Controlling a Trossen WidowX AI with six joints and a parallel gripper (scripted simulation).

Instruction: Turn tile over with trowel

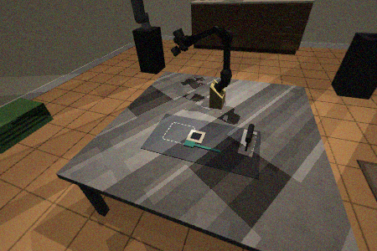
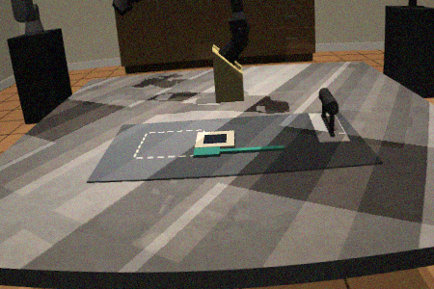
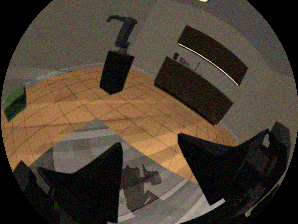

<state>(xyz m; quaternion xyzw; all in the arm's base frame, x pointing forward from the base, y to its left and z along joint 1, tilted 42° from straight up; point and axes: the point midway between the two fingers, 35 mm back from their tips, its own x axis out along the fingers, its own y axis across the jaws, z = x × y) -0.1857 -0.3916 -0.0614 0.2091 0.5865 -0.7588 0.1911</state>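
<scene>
My gripper tip is now 60 cm to the right of the white flat tool, 57 cm short of it and 30 cm above it. Round my gripper tip: cream tile 60 cm ahead, 33 cm below, 31 cm to the left; then dark mat 61 cm ahead, 36 cm below, 35 cm to the left; then green trowel 67 cm ahead, 34 cm to the left, 33 cm below.
</scene>
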